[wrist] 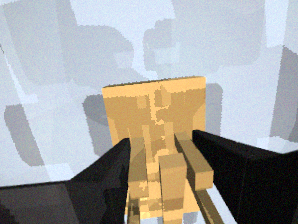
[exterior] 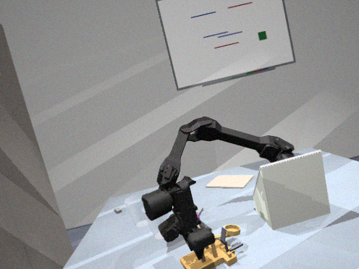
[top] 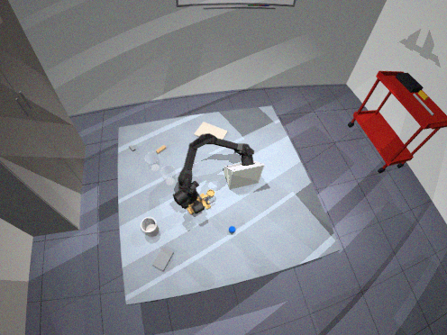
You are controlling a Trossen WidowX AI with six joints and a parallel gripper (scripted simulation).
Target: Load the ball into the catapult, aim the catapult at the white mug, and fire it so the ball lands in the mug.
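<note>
The wooden catapult is 70 mm behind my gripper tip, 20 mm above it and 10 mm to the right of it. From my gripper tip the other things lie so: white mug 280 mm ahead, 80 mm to the left; blue ball 220 mm to the left, 180 mm behind, 10 mm below; grey flat plate 270 mm to the left, 250 mm ahead, 30 mm below.
</note>
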